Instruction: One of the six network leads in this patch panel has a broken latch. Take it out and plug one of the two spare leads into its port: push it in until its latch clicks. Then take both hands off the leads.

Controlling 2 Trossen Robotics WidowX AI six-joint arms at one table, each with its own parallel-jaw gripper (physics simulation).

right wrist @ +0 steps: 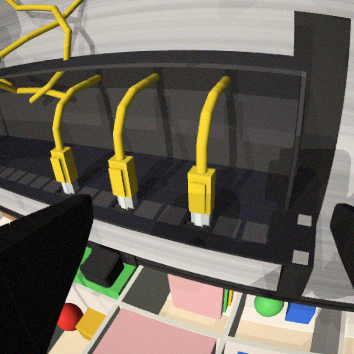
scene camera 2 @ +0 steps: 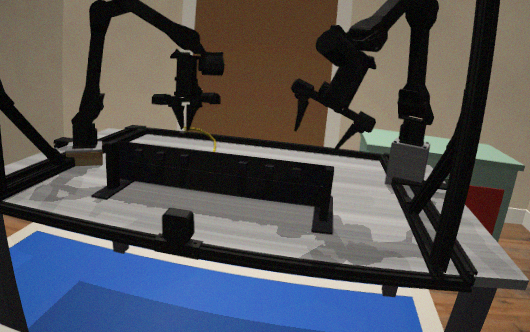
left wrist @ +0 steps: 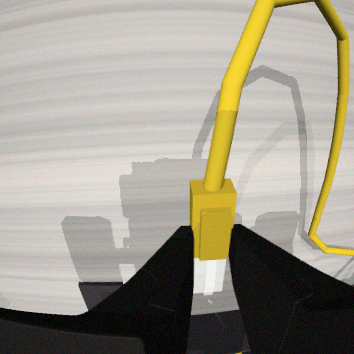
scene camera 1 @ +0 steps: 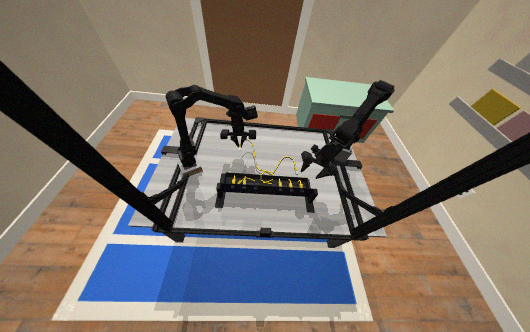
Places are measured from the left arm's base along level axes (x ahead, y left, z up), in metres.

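Where they show: left gripper, fingertip midpoint: (scene camera 2: 185, 130) (left wrist: 209, 236) (scene camera 1: 240, 147); right gripper, fingertip midpoint: (right wrist: 219, 212) (scene camera 2: 314, 141) (scene camera 1: 308, 175); left arm's base at its link origin: (scene camera 2: 84, 145) (scene camera 1: 188, 163); right arm's base at its link origin: (scene camera 2: 411, 142).
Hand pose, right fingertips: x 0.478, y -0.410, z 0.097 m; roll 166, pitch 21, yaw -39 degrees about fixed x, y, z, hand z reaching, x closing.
Things, the pixels of their top centre, and the offset from my right fingertips. "spot": a spot on its surface instead.
- black patch panel at its top centre: (scene camera 2: 217, 149) (scene camera 1: 268, 182) 0.185 m back, 0.075 m left, 0.032 m down
- loose yellow lead at a spot on its surface: (left wrist: 212, 200) spot: 0.188 m back, 0.371 m left, 0.044 m down
- loose lead at a spot on its surface: (scene camera 1: 287, 157) spot: 0.065 m ahead, 0.216 m left, 0.138 m down
The black patch panel (scene camera 1: 267, 189) (scene camera 2: 215, 177) (right wrist: 265, 117) stands on the table. Three yellow leads (right wrist: 201, 192) (right wrist: 122, 177) (right wrist: 63, 167) sit upright in its ports in the right wrist view; more show at its left in scene camera 1, too small to judge their latches. My left gripper (scene camera 1: 239, 145) (scene camera 2: 184, 127) (left wrist: 209, 236) is shut on a loose yellow lead (left wrist: 212, 200), held above the table behind the panel, clear plug towards the palm, its cable looping away. Another loose lead (scene camera 1: 287, 158) arches up behind the panel. My right gripper (scene camera 1: 310, 173) (scene camera 2: 317, 139) (right wrist: 219, 212) is open and empty near the panel's right end.
A black frame (scene camera 1: 215, 231) (scene camera 2: 280, 265) runs around the table's edge. Tangled yellow cables (scene camera 1: 267, 174) lie over the panel's middle. A green cabinet (scene camera 1: 335, 95) (scene camera 2: 450, 150) stands beyond the table at the back right.
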